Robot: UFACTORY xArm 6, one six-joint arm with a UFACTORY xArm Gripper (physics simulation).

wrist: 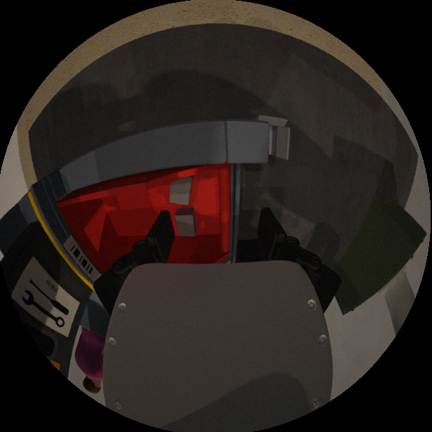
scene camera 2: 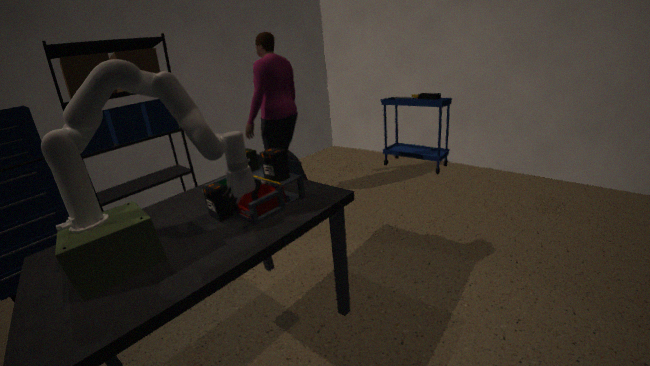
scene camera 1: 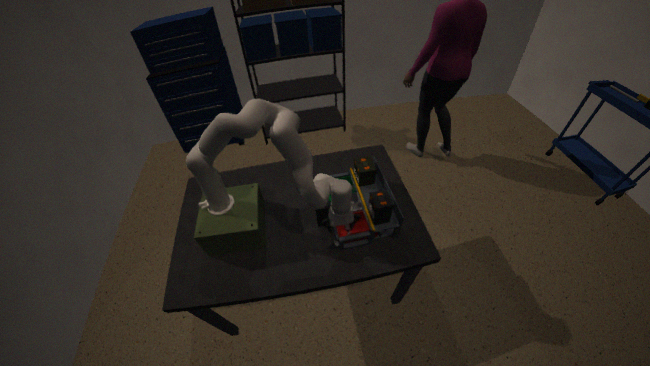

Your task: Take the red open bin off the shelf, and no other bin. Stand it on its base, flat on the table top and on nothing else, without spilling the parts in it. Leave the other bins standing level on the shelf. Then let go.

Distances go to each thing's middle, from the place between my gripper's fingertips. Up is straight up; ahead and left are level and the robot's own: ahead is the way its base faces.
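The black box (scene camera 2: 220, 209) is 30 mm above my hand, 40 mm behind it and 120 mm to the left of it. As for the red open bin (wrist: 106, 218), my hand is 20 mm to the left of it and 70 mm short of it.
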